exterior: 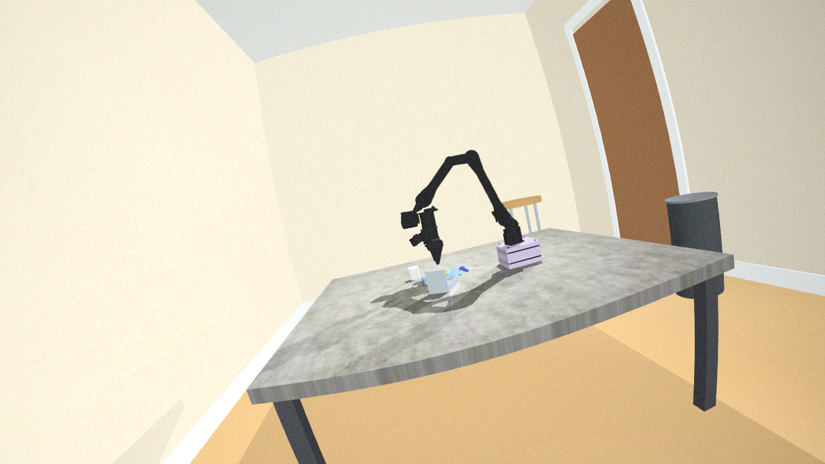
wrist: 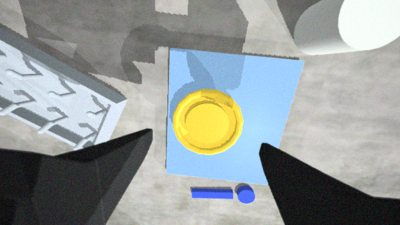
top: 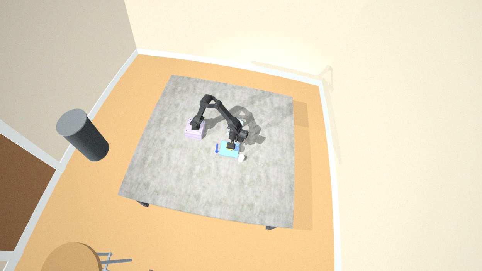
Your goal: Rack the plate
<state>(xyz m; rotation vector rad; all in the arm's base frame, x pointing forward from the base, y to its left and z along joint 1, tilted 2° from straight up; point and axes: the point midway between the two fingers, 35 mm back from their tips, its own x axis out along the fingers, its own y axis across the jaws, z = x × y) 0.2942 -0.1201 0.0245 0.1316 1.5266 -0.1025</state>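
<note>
My gripper tip is 50 mm above the yellow plate. From my gripper tip the other things lie so: blue utensil 110 mm behind, 60 mm below, 30 mm to the right; white cup 110 mm to the right, 80 mm ahead, 40 mm below; grey dish rack 170 mm to the left, 40 mm below, 30 mm ahead.
</note>
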